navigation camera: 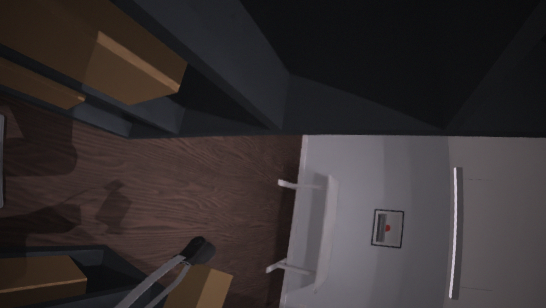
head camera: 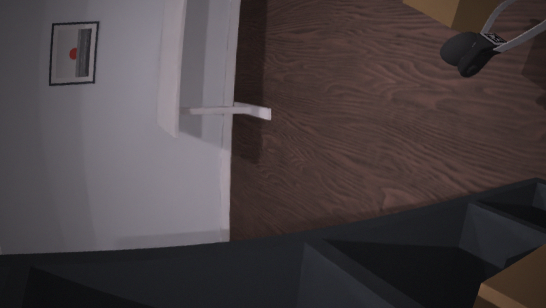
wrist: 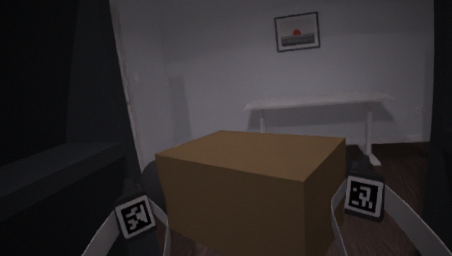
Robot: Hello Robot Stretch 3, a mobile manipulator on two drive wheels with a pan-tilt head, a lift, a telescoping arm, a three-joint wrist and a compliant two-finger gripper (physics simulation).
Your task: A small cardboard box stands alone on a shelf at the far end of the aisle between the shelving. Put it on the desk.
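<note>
My gripper is shut on the small cardboard box, with one fingertip at each side of it in the wrist view. The box is held up above the dark wood floor, its top roughly level. The desk is white with thin legs and stands against the far wall, some distance beyond the box. Part of the desk is cut off in the head view. The box's underside is hidden.
Dark shelving runs along one side, with larger cardboard boxes in it. More shelving lies near the arm's side. A framed picture hangs above the desk.
</note>
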